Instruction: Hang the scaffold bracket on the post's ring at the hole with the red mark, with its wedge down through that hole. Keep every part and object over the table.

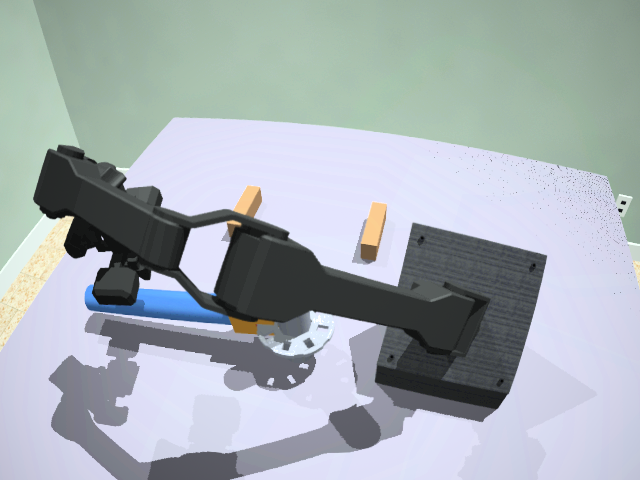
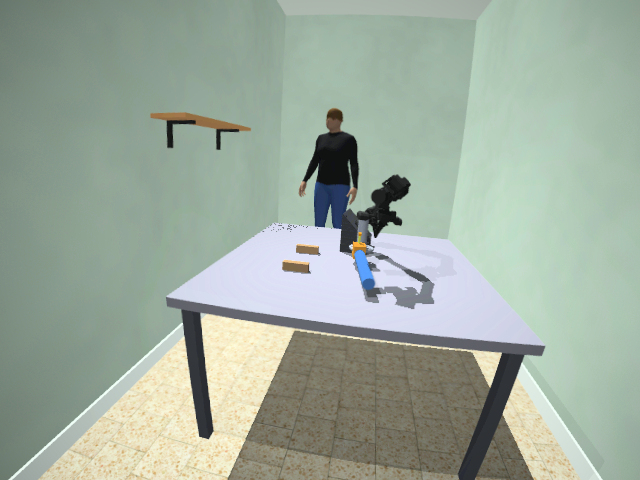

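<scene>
The scaffold bracket is a blue tube (image 1: 161, 304) (image 2: 365, 272) with an orange head (image 1: 247, 326) (image 2: 359, 248). The tube lies along the table and the head sits at the post's white ring (image 1: 311, 337). The grey post (image 1: 292, 326) is mostly hidden behind my arm. The red mark and the wedge's seat in the hole are hidden. My gripper (image 1: 115, 290) (image 2: 381, 224) is shut and empty. It hangs in the air above the tube's free end, apart from it.
Two wooden blocks (image 1: 245, 205) (image 1: 373, 230) (image 2: 308, 249) (image 2: 295, 266) lie on the table (image 1: 366, 157) (image 2: 247, 281) behind the ring. My arm's dark base plate (image 1: 499, 286) stands beside the post. A person (image 2: 332, 167) stands behind the table; a wall shelf (image 2: 199, 121) hangs at the left.
</scene>
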